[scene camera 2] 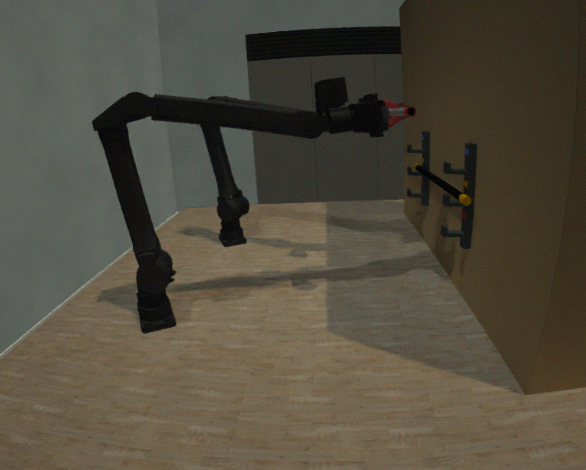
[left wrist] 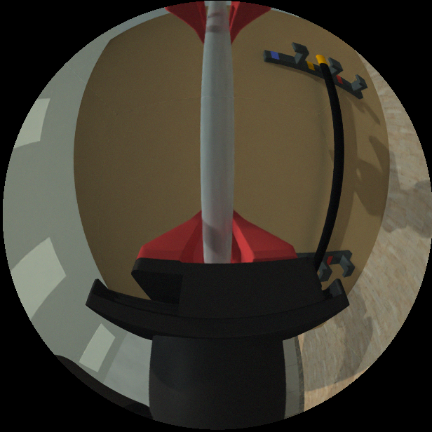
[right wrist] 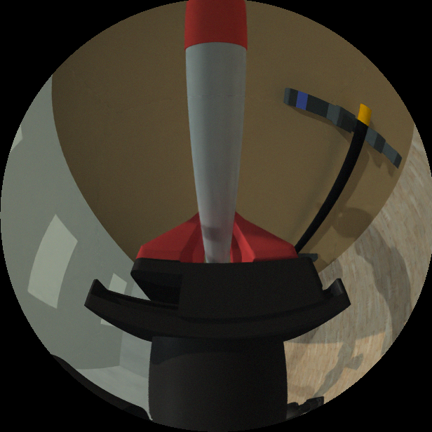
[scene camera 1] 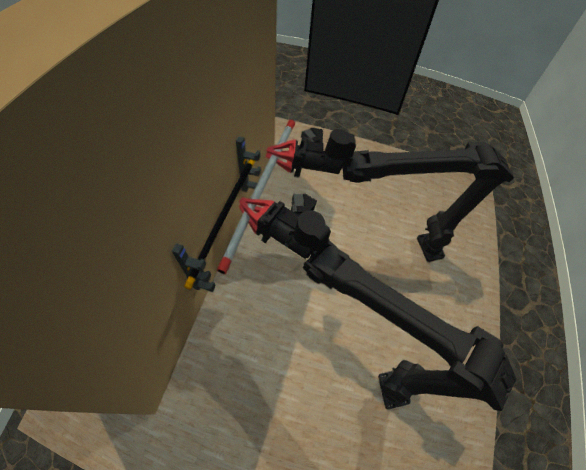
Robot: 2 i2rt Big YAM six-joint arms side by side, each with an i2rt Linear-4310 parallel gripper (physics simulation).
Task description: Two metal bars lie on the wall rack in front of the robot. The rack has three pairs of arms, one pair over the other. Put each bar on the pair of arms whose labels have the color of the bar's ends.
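Places are measured from the left arm's base along level axes (x up, y ahead, z left), in centimetres.
Pixels of known places: left gripper, fingertip midpoint: [scene camera 1: 240,202]; right gripper, fingertip midpoint: [scene camera 1: 266,152]; left arm's base, link origin: [scene camera 2: 232,240] [scene camera 1: 393,389]; right arm's base, link origin: [scene camera 2: 157,318] [scene camera 1: 430,247].
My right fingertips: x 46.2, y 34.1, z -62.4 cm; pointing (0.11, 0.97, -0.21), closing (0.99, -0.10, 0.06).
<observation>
For each thing: its middle in the pictures, then the offset to it from my right fingertips. "spot": a spot on its surface instead. Level surfaces: height alone.
- grey bar with red ends, body centre: [scene camera 1: 261,183] [scene camera 2: 391,112] dx -0.5, dy +2.2, dz +10.6 cm
- black bar with yellow ends, body centre: [scene camera 2: 436,180] [scene camera 1: 223,215] dx -19.6, dy +14.3, dz +5.5 cm
- rack, surface spot: [scene camera 2: 470,167] spot: dx -12.5, dy +6.1, dz -15.1 cm
- wooden floor, surface height: dx -46.2 cm
A grey bar with red ends [scene camera 1: 265,182] [left wrist: 217,125] [right wrist: 216,125] is in the air in front of the rack and above its top arms. My left gripper [scene camera 1: 250,209] [left wrist: 217,214] and my right gripper [scene camera 1: 275,155] [scene camera 2: 400,113] [right wrist: 216,215] are both shut on it, apart from each other along its length. A black bar with yellow ends [scene camera 1: 225,215] [scene camera 2: 442,184] [left wrist: 338,150] [right wrist: 345,175] lies on the middle, yellow-labelled pair of arms. The rack [scene camera 2: 470,167] [left wrist: 287,61] has blue labels at the top and red ones at the bottom; its top and bottom pairs hold no bar. My left gripper is hidden in scene camera 2.
The rack's two uprights are fixed to a tall brown wall [scene camera 1: 125,200] [scene camera 2: 505,200]. Both arms reach toward it over the wooden floor [scene camera 1: 240,350] [scene camera 2: 280,375]. A dark panel [scene camera 1: 370,50] stands at the back in scene camera 1.
</observation>
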